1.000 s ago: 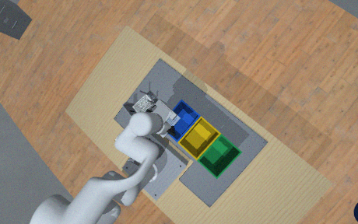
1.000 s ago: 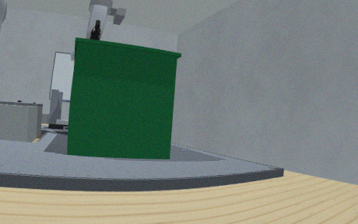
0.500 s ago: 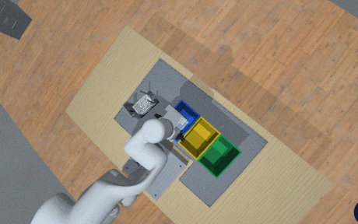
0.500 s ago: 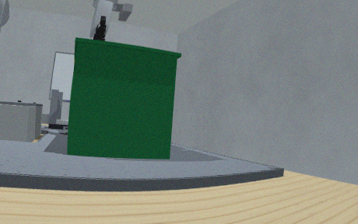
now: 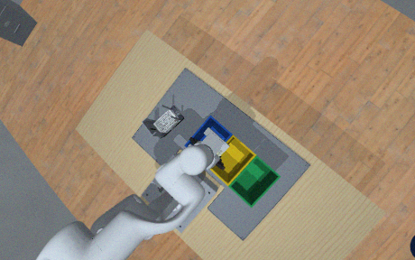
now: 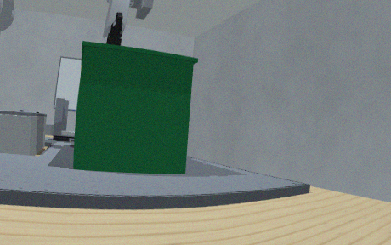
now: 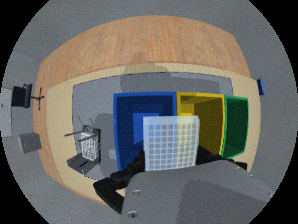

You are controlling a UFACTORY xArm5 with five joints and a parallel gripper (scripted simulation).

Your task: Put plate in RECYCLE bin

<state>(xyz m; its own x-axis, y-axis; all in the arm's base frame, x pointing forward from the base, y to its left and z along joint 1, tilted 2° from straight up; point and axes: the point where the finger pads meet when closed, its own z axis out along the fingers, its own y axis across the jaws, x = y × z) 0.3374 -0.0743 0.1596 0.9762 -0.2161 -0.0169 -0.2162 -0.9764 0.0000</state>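
The yellow bin lies 9 cm to the right of my hand and 15 cm below it. The rest, counted from my hand: green bin 3 cm behind, 22 cm to the right, 15 cm below; 96-well plate 1 cm below; blue bin 3 cm ahead, 4 cm to the left, 15 cm below.
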